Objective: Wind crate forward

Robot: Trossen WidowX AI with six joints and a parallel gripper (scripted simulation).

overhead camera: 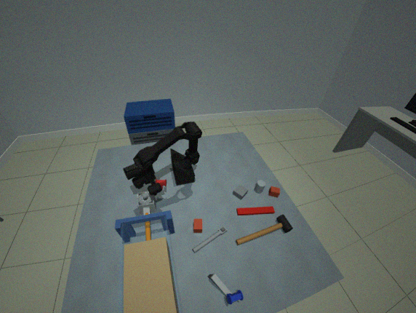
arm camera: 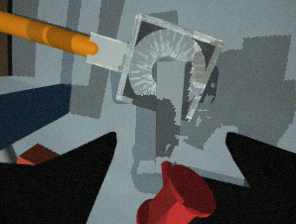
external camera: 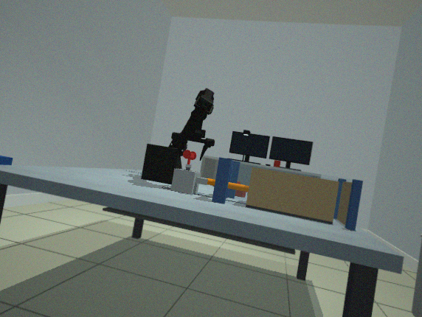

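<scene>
My gripper tip is 3 cm above the red-knobbed winch handle, 2 cm to the right of it and 1 cm past it. From my gripper tip the other things lie so: grey winch 11 cm below, 5 cm to the right; clear-panelled cubby 42 cm ahead, 6 cm to the right, 2 cm below; red knob 5 cm to the left, 2 cm behind.
</scene>
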